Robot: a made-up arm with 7 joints.
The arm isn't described. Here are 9 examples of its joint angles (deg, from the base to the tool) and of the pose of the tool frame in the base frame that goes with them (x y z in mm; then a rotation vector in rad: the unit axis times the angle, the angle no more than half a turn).
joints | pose
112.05 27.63 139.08 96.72 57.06 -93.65 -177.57 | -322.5 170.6 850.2 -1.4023 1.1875 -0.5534
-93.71 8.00 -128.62 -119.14 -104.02 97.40 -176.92 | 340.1 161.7 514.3 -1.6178 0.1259 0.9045
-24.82 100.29 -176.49 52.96 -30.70 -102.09 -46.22 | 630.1 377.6 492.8 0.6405 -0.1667 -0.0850
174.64 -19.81 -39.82 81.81 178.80 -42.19 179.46 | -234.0 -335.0 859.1 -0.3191 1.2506 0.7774
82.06 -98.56 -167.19 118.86 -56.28 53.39 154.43 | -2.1 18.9 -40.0 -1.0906 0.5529 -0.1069
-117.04 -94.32 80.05 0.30 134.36 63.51 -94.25 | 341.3 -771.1 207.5 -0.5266 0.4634 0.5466
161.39 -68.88 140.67 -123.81 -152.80 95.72 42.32 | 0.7 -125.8 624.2 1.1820 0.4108 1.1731
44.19 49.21 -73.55 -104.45 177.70 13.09 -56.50 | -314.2 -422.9 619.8 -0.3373 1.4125 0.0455
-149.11 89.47 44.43 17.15 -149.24 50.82 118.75 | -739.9 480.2 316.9 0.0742 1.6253 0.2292
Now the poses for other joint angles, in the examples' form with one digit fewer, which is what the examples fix.
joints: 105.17 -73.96 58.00 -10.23 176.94 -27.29 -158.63
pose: 240 852 608 0.183 -2.591 1.629
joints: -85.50 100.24 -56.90 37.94 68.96 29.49 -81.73
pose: -177 740 -5 -0.148 0.718 -2.372
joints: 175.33 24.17 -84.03 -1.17 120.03 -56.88 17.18
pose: -279 -61 1205 -0.902 -2.342 -0.370
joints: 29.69 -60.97 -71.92 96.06 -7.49 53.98 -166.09
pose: 119 443 617 -0.681 -1.068 1.096
